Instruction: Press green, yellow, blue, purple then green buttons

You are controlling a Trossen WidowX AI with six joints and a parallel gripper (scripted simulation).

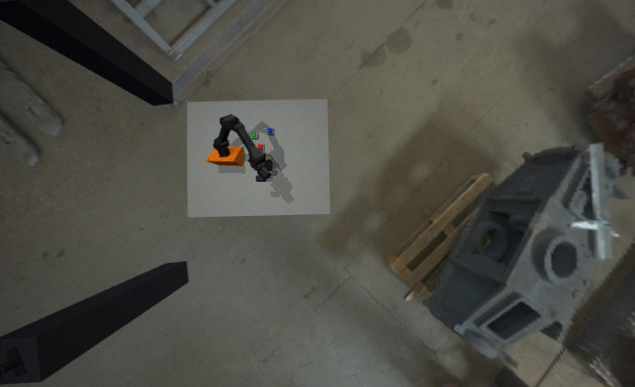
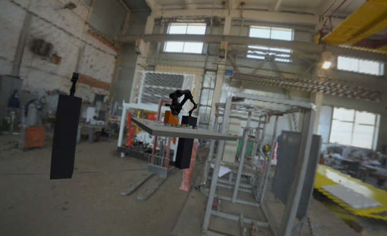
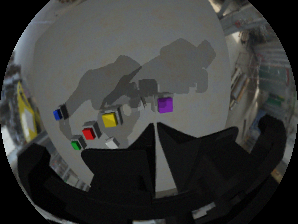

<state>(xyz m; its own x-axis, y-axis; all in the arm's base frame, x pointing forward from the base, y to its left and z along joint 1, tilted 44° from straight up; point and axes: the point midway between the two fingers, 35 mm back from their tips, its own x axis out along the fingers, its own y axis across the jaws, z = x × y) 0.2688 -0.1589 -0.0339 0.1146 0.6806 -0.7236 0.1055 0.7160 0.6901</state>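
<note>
My gripper tip is 8 cm past the green button, 29 cm to the right of it and 10 cm above it. The rest, counted from my gripper tip: red button 4 cm behind, 19 cm to the left, 10 cm below; purple button 1 cm behind, 4 cm to the right, 10 cm below; yellow button 2 cm behind, 10 cm to the left, 10 cm below.
</note>
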